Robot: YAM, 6 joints.
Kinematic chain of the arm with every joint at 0, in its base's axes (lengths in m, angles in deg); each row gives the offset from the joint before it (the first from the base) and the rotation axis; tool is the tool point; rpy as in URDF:
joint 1: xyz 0 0 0.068 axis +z
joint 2: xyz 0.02 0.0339 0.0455 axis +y
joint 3: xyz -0.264 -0.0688 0 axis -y
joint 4: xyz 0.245 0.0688 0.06 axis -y
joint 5: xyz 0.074 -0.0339 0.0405 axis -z
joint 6: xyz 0.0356 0 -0.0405 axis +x
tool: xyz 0 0 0 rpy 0 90 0
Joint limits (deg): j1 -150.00..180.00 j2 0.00..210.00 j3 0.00..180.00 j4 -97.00..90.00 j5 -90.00..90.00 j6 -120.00..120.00
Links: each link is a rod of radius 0.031 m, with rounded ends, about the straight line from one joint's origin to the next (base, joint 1, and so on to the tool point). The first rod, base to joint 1, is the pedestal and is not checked.
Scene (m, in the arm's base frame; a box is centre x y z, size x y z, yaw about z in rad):
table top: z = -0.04
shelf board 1: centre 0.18 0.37 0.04 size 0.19 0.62 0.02 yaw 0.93
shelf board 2: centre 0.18 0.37 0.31 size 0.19 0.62 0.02 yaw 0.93
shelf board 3: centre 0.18 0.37 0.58 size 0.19 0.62 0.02 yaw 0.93
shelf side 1: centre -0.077 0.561 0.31 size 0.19 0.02 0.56 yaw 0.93
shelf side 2: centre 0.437 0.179 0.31 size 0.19 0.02 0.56 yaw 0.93
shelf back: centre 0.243 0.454 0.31 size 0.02 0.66 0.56 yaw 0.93
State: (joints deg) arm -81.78 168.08 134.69 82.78 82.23 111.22
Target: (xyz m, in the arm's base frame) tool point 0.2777 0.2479 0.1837
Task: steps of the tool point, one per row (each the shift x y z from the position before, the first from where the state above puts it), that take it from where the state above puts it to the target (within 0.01 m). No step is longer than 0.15 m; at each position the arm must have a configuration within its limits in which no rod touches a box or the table.
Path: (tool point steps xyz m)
1: 0.1269 0.0420 0.0197
2: 0.1054 0.0755 0.0176
3: 0.0745 0.0994 0.0147
4: 0.0386 0.1110 0.0108
5: 0.0023 0.1098 0.0063
6: -0.0301 0.0965 0.0013
7: -0.0543 0.0741 -0.0042
8: -0.0682 0.0459 -0.0099
9: -0.0707 0.0164 -0.0157
10: 0.0400 0.0468 0.0095
11: 0.0362 0.0485 -0.0002
12: 0.0309 0.0484 -0.0093

